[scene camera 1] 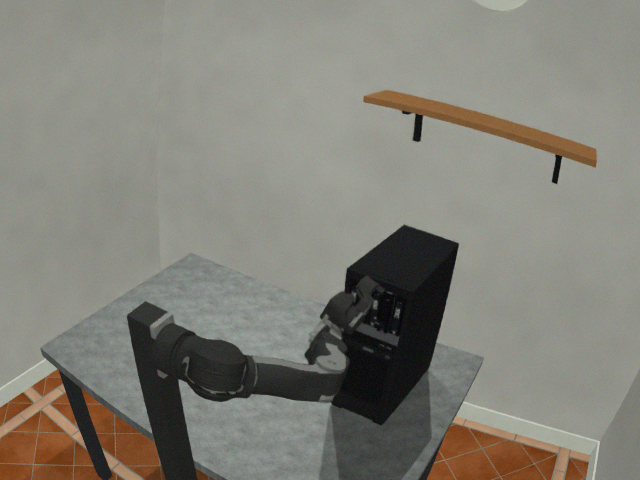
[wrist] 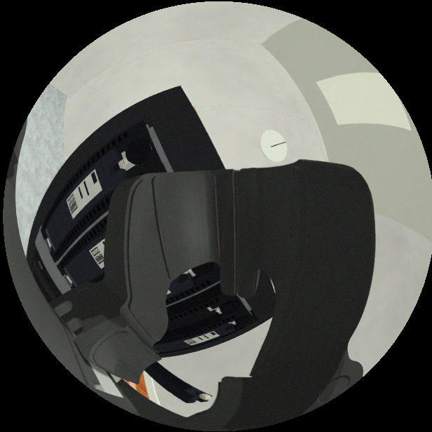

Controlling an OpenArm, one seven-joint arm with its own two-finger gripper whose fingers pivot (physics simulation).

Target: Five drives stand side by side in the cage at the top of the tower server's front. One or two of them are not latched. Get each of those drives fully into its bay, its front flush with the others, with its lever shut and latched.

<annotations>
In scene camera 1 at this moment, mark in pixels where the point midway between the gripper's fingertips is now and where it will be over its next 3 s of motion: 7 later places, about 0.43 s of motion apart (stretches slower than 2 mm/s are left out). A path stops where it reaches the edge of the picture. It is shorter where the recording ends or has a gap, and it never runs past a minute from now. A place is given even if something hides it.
My gripper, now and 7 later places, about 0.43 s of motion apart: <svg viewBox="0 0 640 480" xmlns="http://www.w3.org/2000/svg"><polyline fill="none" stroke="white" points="375,283 356,314 366,331 374,314 382,307 373,319 368,327 351,304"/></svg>
</annotations>
